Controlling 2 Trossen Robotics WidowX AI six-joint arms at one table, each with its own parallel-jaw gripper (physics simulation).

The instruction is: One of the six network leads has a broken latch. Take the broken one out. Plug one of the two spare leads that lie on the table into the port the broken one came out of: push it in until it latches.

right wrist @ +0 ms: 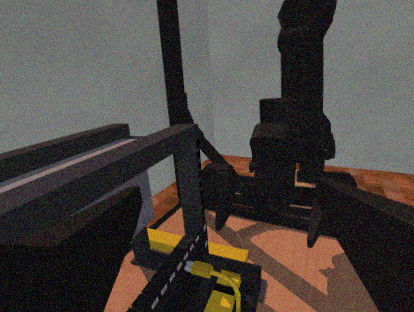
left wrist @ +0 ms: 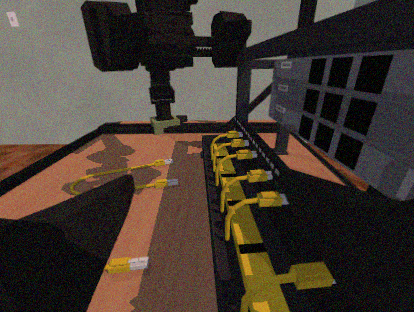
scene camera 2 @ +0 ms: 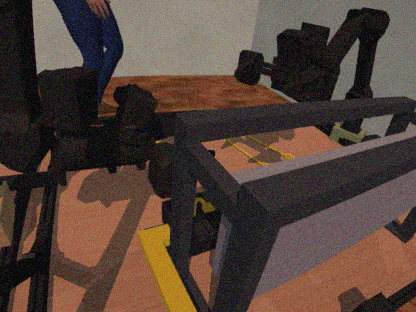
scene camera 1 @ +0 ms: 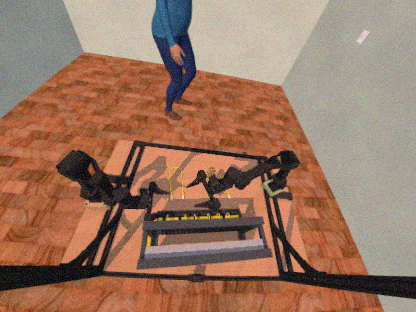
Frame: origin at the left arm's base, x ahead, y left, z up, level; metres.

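Seen in the pictures: left gripper, fingertip midpoint: (right wrist: 260, 235) (left wrist: 208, 178) (scene camera 1: 169, 202); right gripper, fingertip midpoint: (right wrist: 227, 191) (left wrist: 204, 23) (scene camera 2: 258, 81) (scene camera 1: 190, 196); left arm's base, origin of the base link: (right wrist: 310, 177) (scene camera 1: 97, 196); right arm's base, origin of the base link: (left wrist: 164, 118) (scene camera 2: 350, 128) (scene camera 1: 273, 186).
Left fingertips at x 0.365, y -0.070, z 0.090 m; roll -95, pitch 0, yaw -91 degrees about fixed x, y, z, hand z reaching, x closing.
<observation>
Pixels of each thing's top centre, then the offset from my left fingertips to it. "spot": a spot on its surface instead.
- left loop, surface spot: (scene camera 1: 176, 167) spot: 0.021 m ahead, 0.291 m left, 0.163 m down
- right loop, surface spot: (scene camera 1: 229, 196) spot: 0.351 m ahead, 0.082 m left, 0.157 m down
- dark grey rack frame, middle of its top: (scene camera 2: 346, 107) (left wrist: 303, 34) (scene camera 1: 207, 226) 0.154 m ahead, 0.126 m right, 0.094 m up
- yellow bar, surface spot: (scene camera 2: 167, 270) spot: 0.100 m back, 0.120 m right, 0.128 m down
Six yellow network leads (scene camera 1: 195, 217) (left wrist: 270, 199) sit in a row along the dark panel; which latch is broken cannot be told. Two spare leads lie on the table: a left loop (scene camera 1: 176, 169) with its plug (left wrist: 125, 264) in the left wrist view, and a right loop (scene camera 1: 229, 196), partly hidden by the right arm. My left gripper (scene camera 1: 158, 202) (left wrist: 208, 178) (right wrist: 260, 235) is open and empty, above the left end of the row. My right gripper (scene camera 1: 192, 195) is open and empty, above the table near the spare leads.
A dark grey rack frame (scene camera 1: 205, 224) (scene camera 2: 300, 112) (right wrist: 190, 190) stands over the panel. A yellow bar (scene camera 2: 167, 270) is at its left end. A pale green bracket (scene camera 1: 275, 188) (left wrist: 165, 125) is by the right arm's mount. Black rails edge the table. A person (scene camera 1: 175, 55) stands behind.
</observation>
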